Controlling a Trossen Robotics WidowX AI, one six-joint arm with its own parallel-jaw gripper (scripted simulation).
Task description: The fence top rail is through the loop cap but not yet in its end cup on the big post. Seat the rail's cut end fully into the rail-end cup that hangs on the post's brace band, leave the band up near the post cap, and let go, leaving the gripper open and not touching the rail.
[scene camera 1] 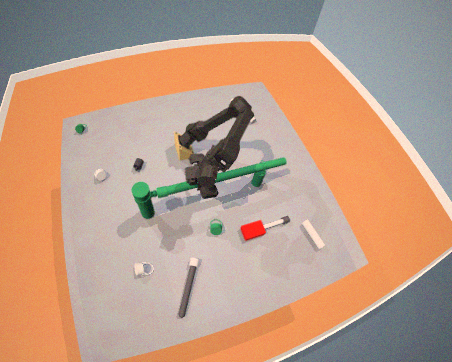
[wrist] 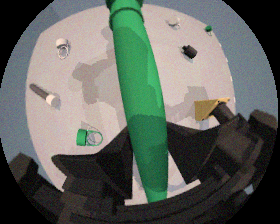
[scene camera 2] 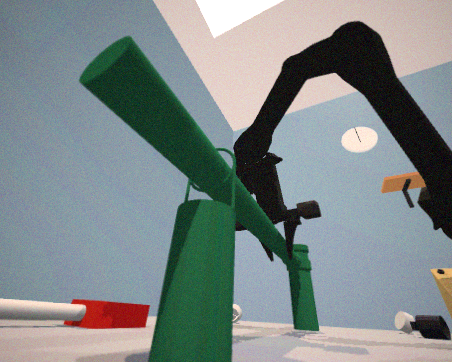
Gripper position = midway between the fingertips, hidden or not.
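Note:
The gripper (scene camera 2: pixel 281 260) is visible to the scene camera, and the wrist view shows the gripper (wrist: pixel 143 125) as well. A top rail (scene camera 2: pixel 122 77) is part of the scene, along with a big green post (scene camera 2: pixel 304 314) and a loop cap (scene camera 2: pixel 196 302). Scene camera 1 also shows the top rail (scene camera 1: pixel 231 174), and so does the wrist view, with the rail (wrist: pixel 142 98) in its frame.

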